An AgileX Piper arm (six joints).
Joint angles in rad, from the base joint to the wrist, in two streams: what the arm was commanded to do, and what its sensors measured. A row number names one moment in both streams.
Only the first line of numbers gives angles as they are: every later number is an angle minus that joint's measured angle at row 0.
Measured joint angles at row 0:
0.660 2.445 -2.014 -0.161 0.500 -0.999
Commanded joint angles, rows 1 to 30:
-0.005 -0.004 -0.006 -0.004 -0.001 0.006
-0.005 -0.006 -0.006 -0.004 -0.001 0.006
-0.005 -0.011 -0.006 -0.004 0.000 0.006
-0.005 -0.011 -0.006 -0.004 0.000 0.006
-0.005 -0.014 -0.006 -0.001 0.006 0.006
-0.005 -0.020 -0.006 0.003 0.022 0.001
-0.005 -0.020 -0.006 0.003 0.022 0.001
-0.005 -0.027 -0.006 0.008 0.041 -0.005
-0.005 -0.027 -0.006 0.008 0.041 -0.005
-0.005 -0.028 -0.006 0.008 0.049 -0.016
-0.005 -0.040 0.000 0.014 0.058 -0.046
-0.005 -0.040 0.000 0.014 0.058 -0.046
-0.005 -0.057 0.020 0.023 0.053 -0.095
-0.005 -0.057 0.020 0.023 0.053 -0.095
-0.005 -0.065 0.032 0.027 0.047 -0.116
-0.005 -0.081 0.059 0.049 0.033 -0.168
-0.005 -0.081 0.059 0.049 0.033 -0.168
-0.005 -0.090 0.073 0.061 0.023 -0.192
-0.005 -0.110 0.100 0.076 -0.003 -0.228
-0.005 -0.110 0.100 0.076 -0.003 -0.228
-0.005 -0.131 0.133 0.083 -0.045 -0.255
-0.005 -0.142 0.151 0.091 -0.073 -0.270
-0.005 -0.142 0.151 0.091 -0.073 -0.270
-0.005 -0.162 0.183 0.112 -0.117 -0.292
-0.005 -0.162 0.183 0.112 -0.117 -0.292
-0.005 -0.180 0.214 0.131 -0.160 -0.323
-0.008 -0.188 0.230 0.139 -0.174 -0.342
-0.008 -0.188 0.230 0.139 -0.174 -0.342
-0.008 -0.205 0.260 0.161 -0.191 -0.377
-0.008 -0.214 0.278 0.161 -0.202 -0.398
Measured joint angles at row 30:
-0.003 -0.163 0.247 0.143 -0.112 -0.332
